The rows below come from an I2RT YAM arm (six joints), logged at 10 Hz.
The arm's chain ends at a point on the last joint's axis. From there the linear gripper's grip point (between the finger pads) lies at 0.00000 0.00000 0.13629 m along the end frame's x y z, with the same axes.
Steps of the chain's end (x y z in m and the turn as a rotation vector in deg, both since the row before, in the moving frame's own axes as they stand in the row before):
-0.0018, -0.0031, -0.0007, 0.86, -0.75, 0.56
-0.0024, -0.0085, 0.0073, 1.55, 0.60, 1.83
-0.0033, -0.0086, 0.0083, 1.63, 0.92, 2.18
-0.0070, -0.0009, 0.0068, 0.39, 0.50, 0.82
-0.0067, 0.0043, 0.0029, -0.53, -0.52, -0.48
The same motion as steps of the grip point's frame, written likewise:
-0.0036, -0.0052, -0.0007, 0.86, -0.75, 0.56
-0.0009, -0.0122, 0.0072, 1.55, 0.60, 1.83
-0.0010, -0.0124, 0.0082, 1.63, 0.92, 2.18
-0.0058, -0.0018, 0.0068, 0.39, 0.50, 0.82
-0.0079, 0.0056, 0.0029, -0.53, -0.52, -0.48

